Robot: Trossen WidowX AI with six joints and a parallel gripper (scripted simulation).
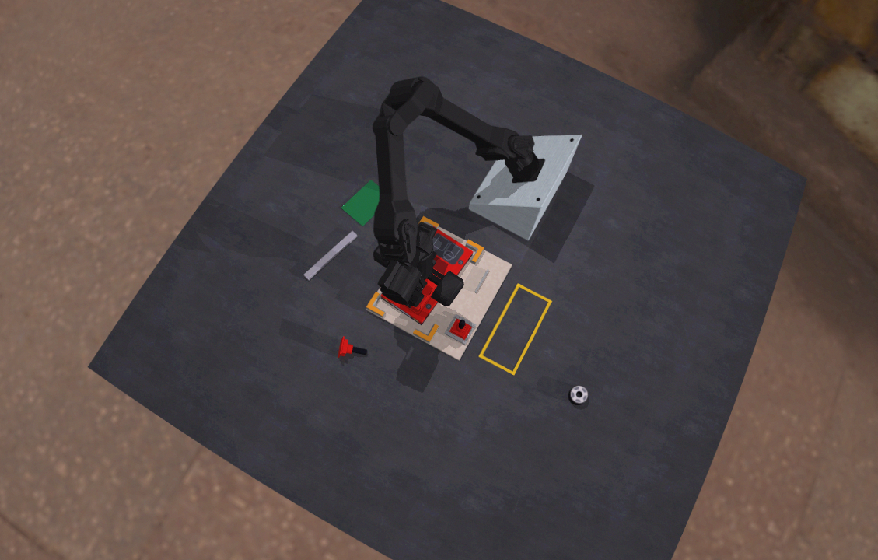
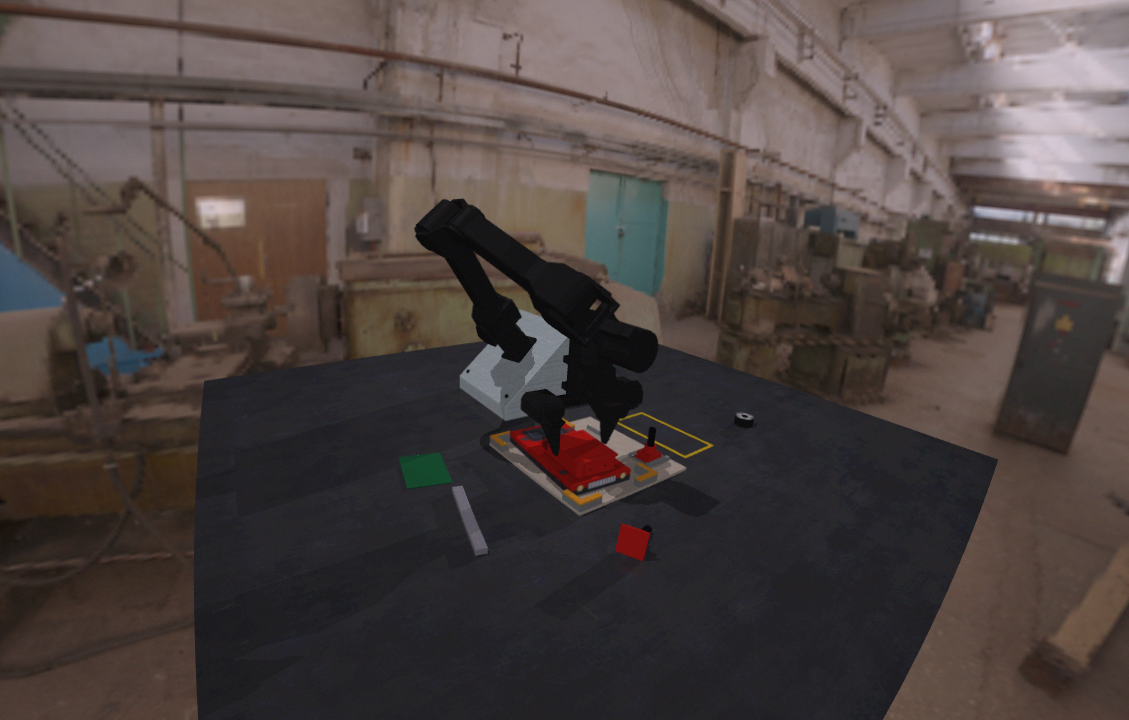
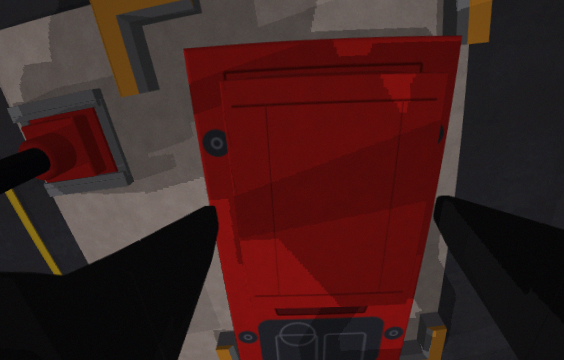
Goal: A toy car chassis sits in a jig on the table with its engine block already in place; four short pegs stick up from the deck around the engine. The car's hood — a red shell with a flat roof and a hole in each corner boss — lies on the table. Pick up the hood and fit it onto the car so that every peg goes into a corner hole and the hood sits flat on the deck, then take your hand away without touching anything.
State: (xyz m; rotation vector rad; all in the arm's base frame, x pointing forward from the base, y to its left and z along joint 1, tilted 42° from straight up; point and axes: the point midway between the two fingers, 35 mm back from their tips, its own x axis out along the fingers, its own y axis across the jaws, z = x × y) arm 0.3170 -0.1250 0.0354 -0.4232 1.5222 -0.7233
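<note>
Now: the red hood right at my gripper tip. From my gripper tip the other things lie so: grey engine block (2 cm below); then grey bar (1 cm ahead, 21 cm to the right, 4 cm below); then beige jig plate (2 cm behind, 3 cm to the left, 3 cm below).
</note>
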